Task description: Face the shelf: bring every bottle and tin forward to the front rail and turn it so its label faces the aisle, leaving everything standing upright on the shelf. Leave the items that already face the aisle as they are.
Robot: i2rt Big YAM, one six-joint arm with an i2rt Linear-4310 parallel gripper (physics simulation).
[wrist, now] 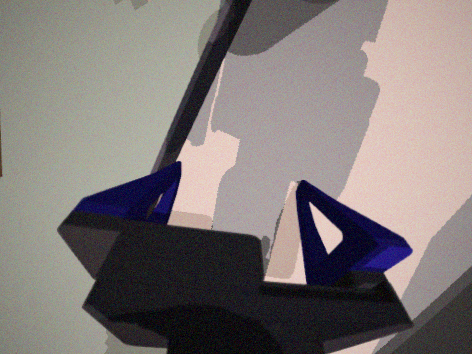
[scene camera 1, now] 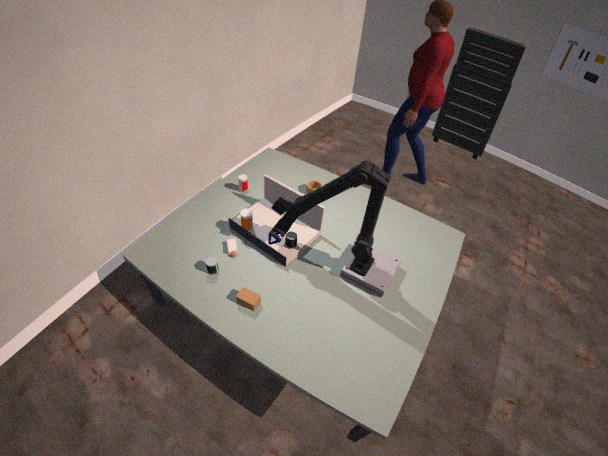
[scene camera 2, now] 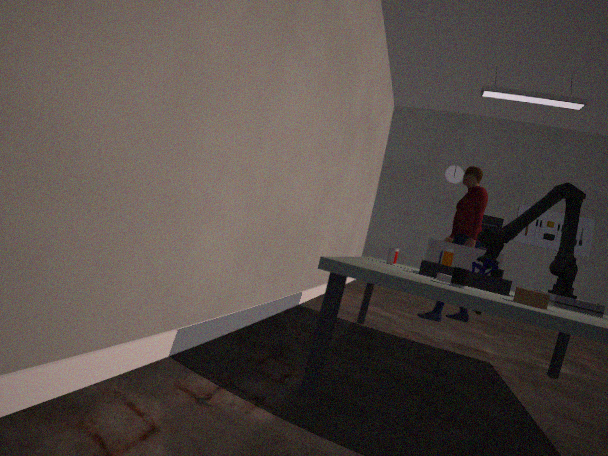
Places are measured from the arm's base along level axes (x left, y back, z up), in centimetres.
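Pixels of known places: gripper, between the fingertips: [wrist: 241, 177] [scene camera 1: 273, 238]; arm's base, origin of its link: [scene camera 1: 361, 264] [scene camera 2: 561, 295].
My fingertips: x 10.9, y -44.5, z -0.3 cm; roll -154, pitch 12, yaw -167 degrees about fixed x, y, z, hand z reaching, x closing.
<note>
For each thing: its top centre in the pictures, then the offset to it from my fingertips. Level surfaces: height alone.
- low shelf, height of its surface: dz -1.2 cm
- dark front rail, centre of its top: [wrist: 206, 51] [scene camera 2: 465, 270] [scene camera 1: 255, 236] dx +5.2, dy -6.9, dz +1.7 cm
- orange bottle with a white cap, centre of its top: [scene camera 1: 246, 212] [scene camera 2: 448, 248] dx +0.9, dy -16.1, dz +9.7 cm
- dark tin, centre of its top: [scene camera 1: 291, 235] dx -2.8, dy +9.1, dz +5.8 cm
- table, height of its surface: dz -5.0 cm
- red-and-white bottle, centre of its top: [scene camera 2: 394, 248] [scene camera 1: 242, 177] dx -26.3, dy -41.8, dz +4.6 cm
- white item with an orange end, centre of its top: [scene camera 2: 450, 275] [scene camera 1: 232, 246] dx +14.7, dy -14.7, dz -2.2 cm
- dark tin with a green edge, centre of its top: [scene camera 1: 211, 261] dx +30.5, dy -13.8, dz +2.0 cm
- brown block, centre of its top: [scene camera 2: 532, 290] [scene camera 1: 248, 295] dx +33.9, dy +10.9, dz +0.0 cm
- orange bowl, centre of its top: [scene camera 1: 314, 185] dx -51.1, dy -5.9, dz +0.0 cm
The low shelf [scene camera 1: 305, 234] [wrist: 415, 105] has a dark front rail [scene camera 1: 256, 241] [wrist: 199, 87] and a tall grey back panel. An orange bottle with a white cap [scene camera 1: 246, 220] [scene camera 2: 448, 258] stands upright close behind the rail at its far end; a narrow blue strip shows beside the orange in scene camera 2. A dark tin [scene camera 1: 291, 240] stands upright near the shelf's other end; its label cannot be made out. My gripper [scene camera 1: 275, 237] [scene camera 2: 483, 268] [wrist: 241, 177] is open and empty, low over the shelf just behind the rail, between bottle and tin, closer to the tin.
Off the shelf, on the table [scene camera 1: 320, 330], are a red-and-white bottle [scene camera 1: 243, 183] [scene camera 2: 393, 256], a white item with an orange end [scene camera 1: 232, 247], a dark tin with a green edge [scene camera 1: 212, 266], a brown block [scene camera 1: 248, 298] [scene camera 2: 531, 297] and an orange bowl [scene camera 1: 314, 186]. A person [scene camera 1: 431, 75] stands beyond the table.
</note>
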